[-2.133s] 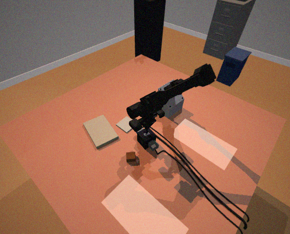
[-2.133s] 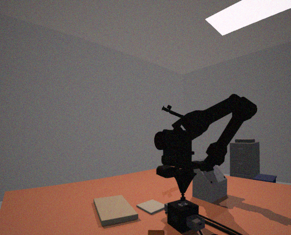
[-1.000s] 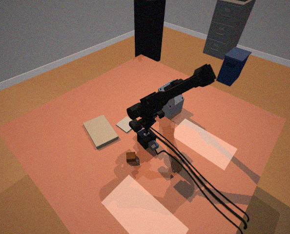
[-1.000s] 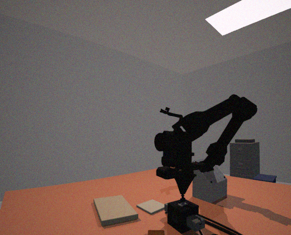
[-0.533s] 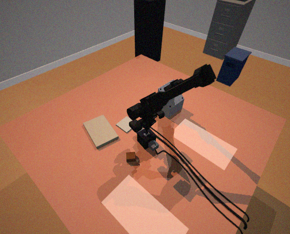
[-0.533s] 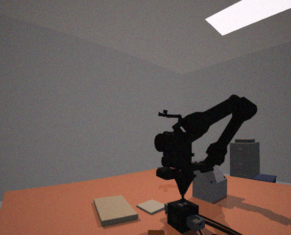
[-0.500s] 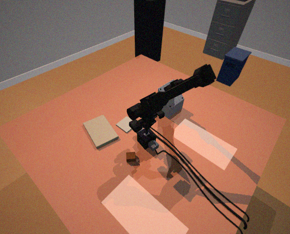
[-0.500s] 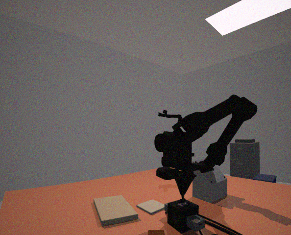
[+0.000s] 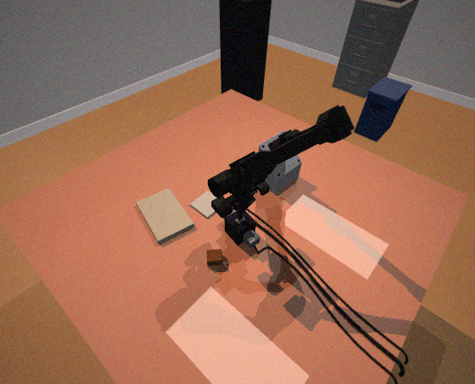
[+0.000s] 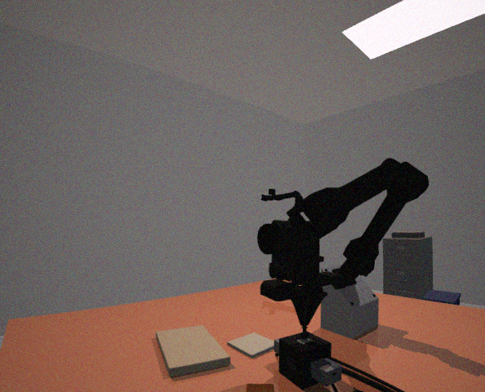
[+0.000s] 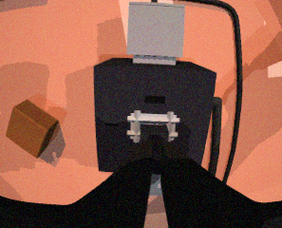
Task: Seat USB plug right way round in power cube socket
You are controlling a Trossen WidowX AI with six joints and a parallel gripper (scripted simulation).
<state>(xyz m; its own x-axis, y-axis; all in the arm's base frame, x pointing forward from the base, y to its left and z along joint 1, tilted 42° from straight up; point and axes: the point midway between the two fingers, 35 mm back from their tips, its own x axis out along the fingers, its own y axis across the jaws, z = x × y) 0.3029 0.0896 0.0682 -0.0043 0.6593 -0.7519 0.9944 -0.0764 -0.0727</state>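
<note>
The USB plug is 20 mm below my gripper tip. Round my gripper tip: pale pad 180 mm to the right, 100 mm below; then USB socket 40 mm below; then brown block 140 mm ahead, 90 mm below, 30 mm to the left.
</note>
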